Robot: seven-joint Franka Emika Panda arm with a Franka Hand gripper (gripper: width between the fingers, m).
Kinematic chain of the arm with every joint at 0, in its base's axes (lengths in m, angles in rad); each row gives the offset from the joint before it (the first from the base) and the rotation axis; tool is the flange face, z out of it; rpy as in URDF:
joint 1: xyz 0 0 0.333 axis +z
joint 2: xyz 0 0 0 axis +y
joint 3: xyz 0 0 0.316 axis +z
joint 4: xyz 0.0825 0 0 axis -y
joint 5: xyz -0.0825 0 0.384 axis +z
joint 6: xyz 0 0 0 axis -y
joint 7: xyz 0.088 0 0 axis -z
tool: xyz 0 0 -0.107 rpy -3.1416 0 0
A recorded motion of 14 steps. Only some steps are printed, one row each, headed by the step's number.
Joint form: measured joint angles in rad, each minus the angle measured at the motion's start. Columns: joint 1, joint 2, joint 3, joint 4, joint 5, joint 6, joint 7.
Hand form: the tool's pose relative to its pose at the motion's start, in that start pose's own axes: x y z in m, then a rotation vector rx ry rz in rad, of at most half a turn. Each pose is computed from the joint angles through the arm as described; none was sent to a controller.
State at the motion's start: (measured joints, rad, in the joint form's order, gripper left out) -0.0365 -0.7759 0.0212 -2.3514 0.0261 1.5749 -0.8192
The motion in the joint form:
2: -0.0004 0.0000 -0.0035 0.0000 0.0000 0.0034 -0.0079
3: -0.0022 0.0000 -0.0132 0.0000 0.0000 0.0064 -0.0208
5: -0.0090 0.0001 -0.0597 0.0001 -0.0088 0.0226 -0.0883
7: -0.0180 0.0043 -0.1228 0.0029 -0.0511 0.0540 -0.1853
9: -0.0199 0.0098 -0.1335 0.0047 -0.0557 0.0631 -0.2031
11: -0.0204 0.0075 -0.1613 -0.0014 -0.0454 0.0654 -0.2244
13: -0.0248 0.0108 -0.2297 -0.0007 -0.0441 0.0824 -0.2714
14: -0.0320 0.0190 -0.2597 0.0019 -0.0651 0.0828 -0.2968
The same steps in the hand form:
2: -0.0009 0.0013 -0.0003 -0.0009 0.0042 -0.0050
3: -0.0039 0.0046 -0.0007 0.0013 0.0113 -0.0092
5: -0.0191 0.0203 -0.0023 0.0030 0.0401 -0.0364
7: -0.0422 0.0442 -0.0041 -0.0224 0.0577 -0.0787
9: -0.0452 0.0494 -0.0037 -0.0260 0.0622 -0.0865
11: -0.0539 0.0549 -0.0009 -0.0086 0.0850 -0.0866
13: -0.0770 0.0732 0.0014 0.0032 0.1307 -0.0773
14: -0.0902 0.0833 0.0047 0.0059 0.1253 -0.0735

